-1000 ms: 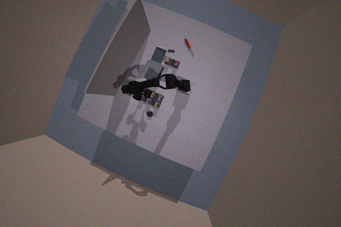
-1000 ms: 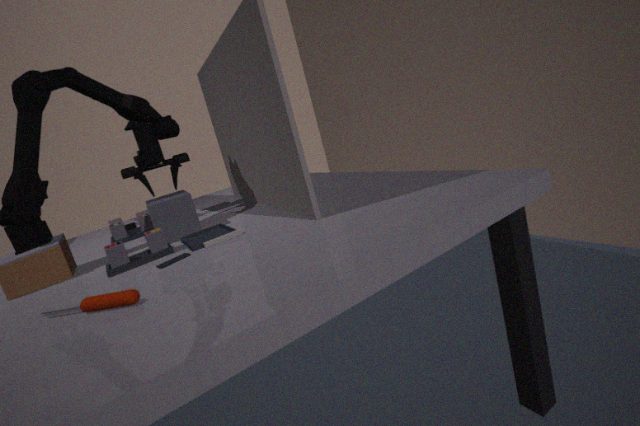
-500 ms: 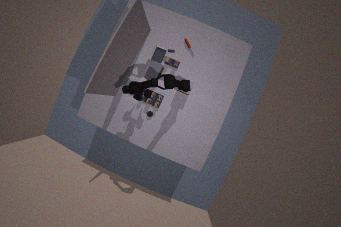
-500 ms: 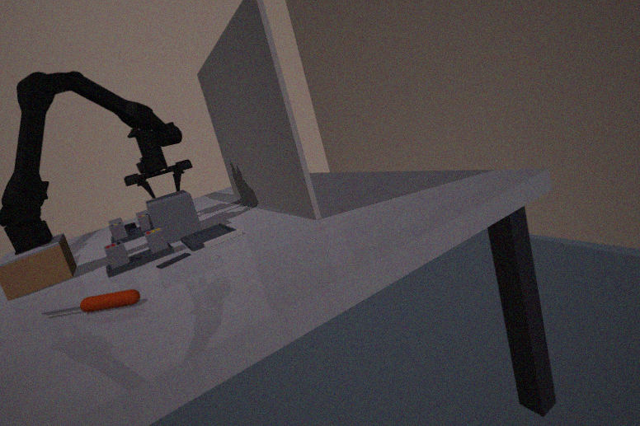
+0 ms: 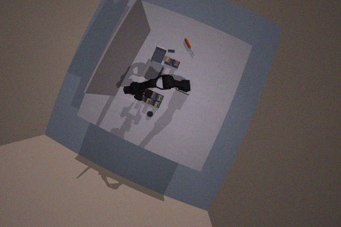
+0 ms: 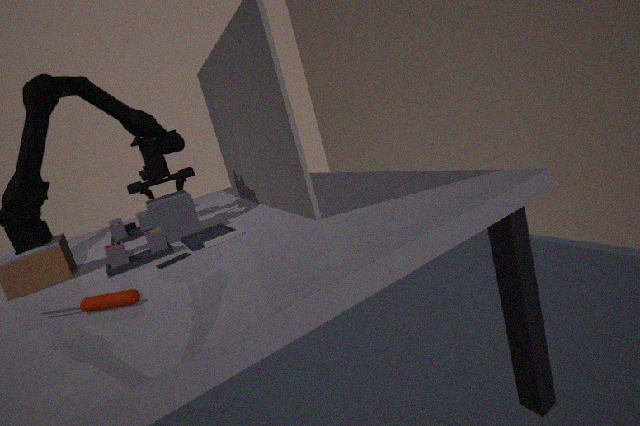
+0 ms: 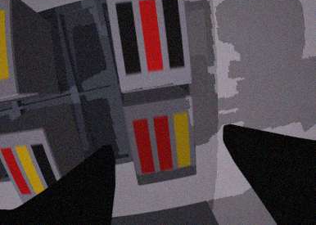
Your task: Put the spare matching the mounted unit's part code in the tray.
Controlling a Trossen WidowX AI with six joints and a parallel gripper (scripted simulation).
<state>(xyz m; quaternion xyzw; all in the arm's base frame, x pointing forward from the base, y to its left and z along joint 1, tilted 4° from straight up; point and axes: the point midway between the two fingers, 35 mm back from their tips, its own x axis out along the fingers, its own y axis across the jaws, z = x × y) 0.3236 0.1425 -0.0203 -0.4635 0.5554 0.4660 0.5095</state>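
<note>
The grey spare is 10 mm below my gripper tip. The rest, counted from my gripper tip: upright grey panel 200 mm ahead, 220 mm to the right, 170 mm above; grey mounted unit 30 mm behind, 170 mm to the right; black disc 110 mm behind, 180 mm to the left, 40 mm below.
</note>
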